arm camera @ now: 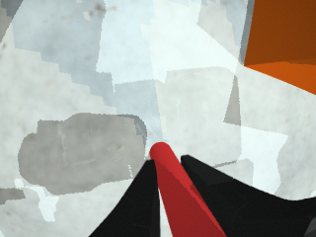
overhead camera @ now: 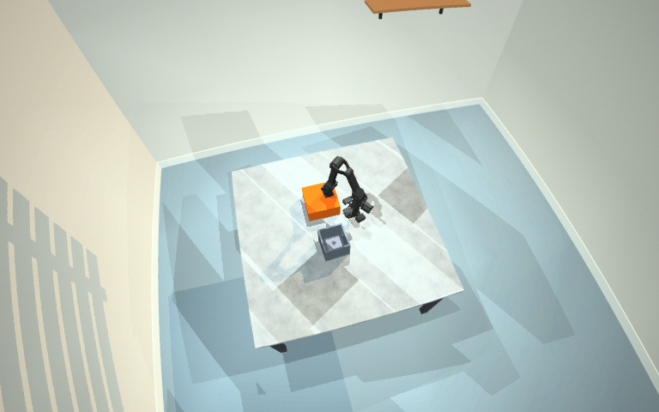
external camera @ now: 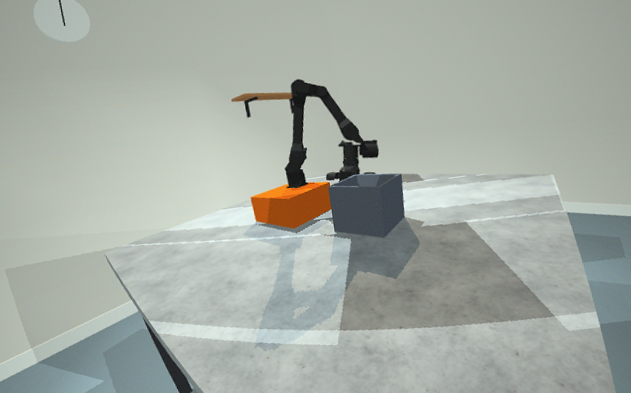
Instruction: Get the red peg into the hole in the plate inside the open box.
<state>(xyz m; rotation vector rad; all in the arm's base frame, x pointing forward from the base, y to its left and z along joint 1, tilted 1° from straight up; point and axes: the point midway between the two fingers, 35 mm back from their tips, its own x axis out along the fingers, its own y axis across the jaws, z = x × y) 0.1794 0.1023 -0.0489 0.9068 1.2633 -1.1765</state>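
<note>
Right now my gripper tip is 190 mm to the left of the plate, 160 mm short of it and 20 mm below it. Round my gripper tip: red peg: 20 mm above.
</note>
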